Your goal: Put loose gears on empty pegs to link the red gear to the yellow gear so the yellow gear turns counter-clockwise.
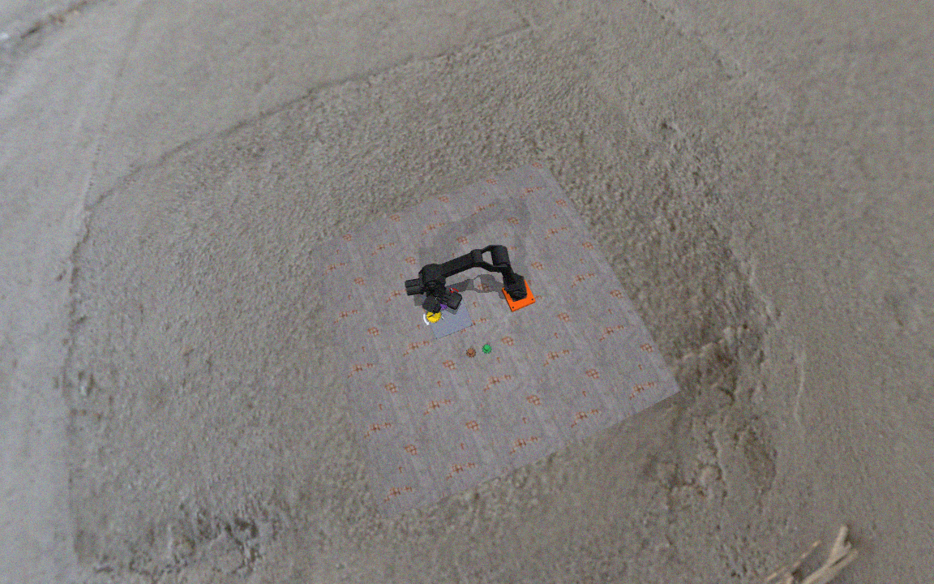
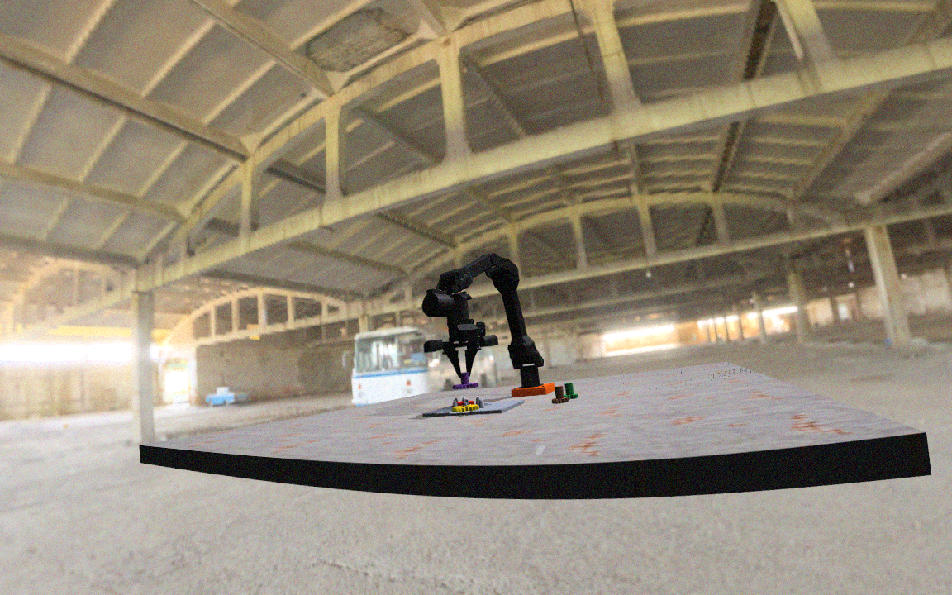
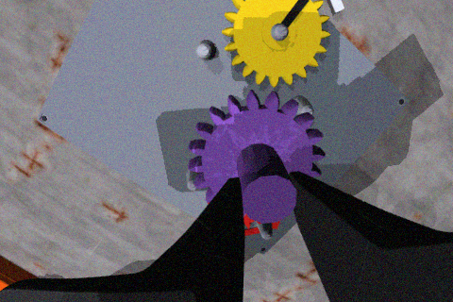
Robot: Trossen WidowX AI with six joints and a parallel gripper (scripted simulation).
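Now: the red gear 70 mm below my gripper tip, 40 mm behind it and 30 mm to the right of it. Also, from my gripper tip: purple gear 10 mm below; brown gear 230 mm to the left, 70 mm below, 50 mm behind; green gear 240 mm to the left, 120 mm behind, 70 mm below.
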